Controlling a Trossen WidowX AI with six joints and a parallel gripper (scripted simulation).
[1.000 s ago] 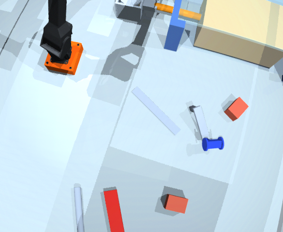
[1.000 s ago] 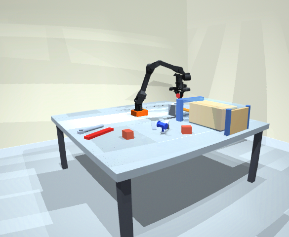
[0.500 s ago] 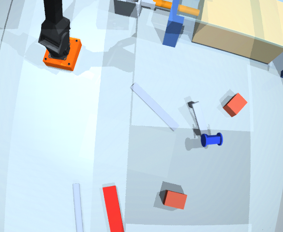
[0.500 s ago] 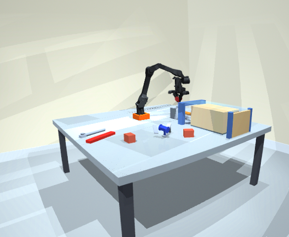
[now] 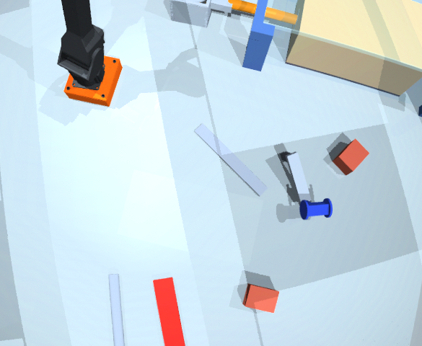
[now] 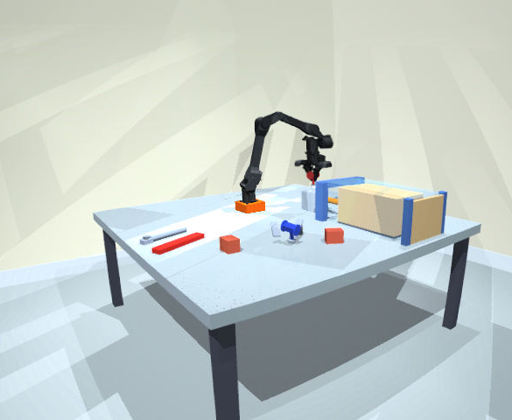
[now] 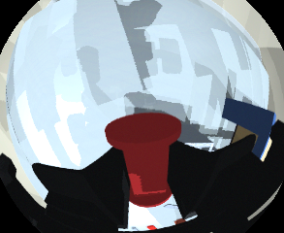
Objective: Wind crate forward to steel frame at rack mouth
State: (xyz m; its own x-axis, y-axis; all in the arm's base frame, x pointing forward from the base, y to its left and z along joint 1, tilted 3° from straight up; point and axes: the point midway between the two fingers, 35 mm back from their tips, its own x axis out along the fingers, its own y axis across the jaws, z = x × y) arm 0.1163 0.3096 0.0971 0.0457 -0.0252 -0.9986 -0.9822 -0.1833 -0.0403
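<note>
Now: the grey crank handle 3 cm ahead of my gripper tip, 3 cm to the right of it and 1 cm below it. From my gripper tip the other things lie so: red knob (2 cm above); round winch (6 cm ahead, 7 cm to the right, 8 cm below); blue steel frame (24 cm ahead, 8 cm to the right, 1 cm below).
</note>
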